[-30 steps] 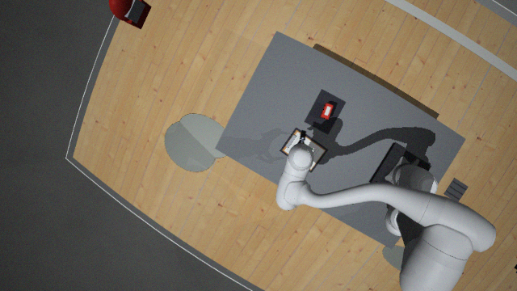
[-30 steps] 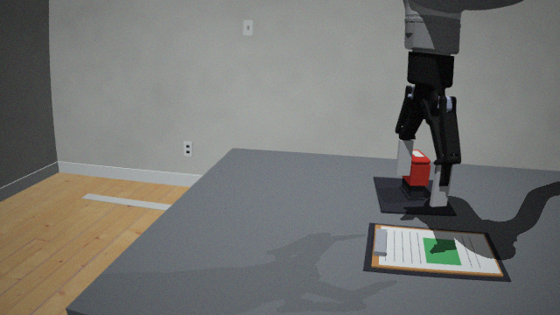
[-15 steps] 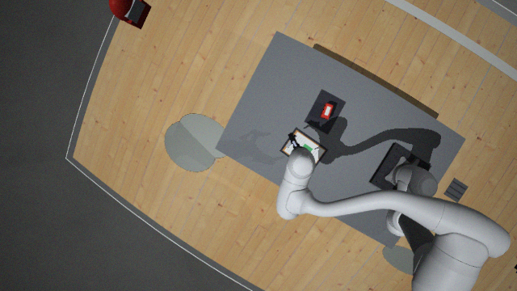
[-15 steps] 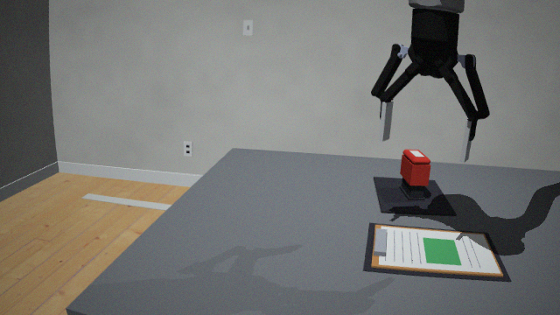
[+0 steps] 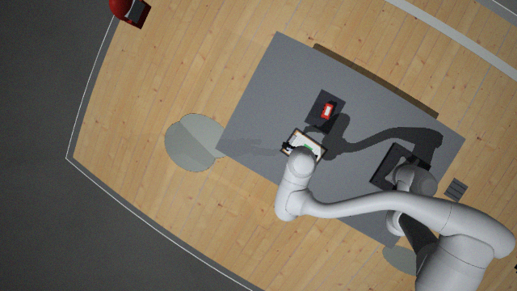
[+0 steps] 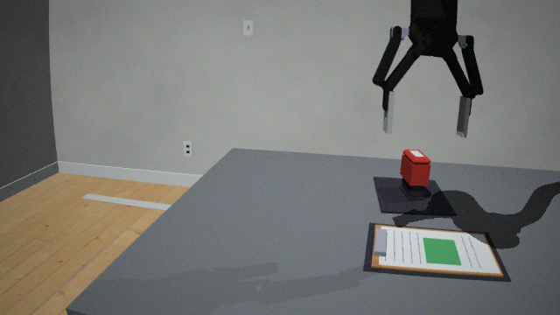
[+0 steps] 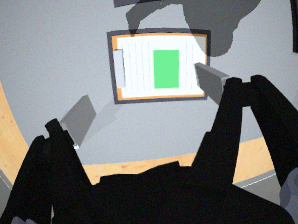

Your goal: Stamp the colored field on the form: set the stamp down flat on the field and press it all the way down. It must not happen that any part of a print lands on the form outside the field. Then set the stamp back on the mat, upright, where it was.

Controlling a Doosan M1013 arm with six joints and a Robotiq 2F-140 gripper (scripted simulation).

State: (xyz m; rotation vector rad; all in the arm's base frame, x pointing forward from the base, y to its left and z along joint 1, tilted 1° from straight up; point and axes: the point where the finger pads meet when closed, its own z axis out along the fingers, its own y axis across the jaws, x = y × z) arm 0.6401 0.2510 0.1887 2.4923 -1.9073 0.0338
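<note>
The red stamp is 270 mm to the right of my hand, 170 mm below it and 10 mm behind it. The rest, counted from my hand: dark mat: 270 mm to the right, 220 mm below, 10 mm behind; then form: 210 mm below, 30 mm behind, 10 mm to the left.
</note>
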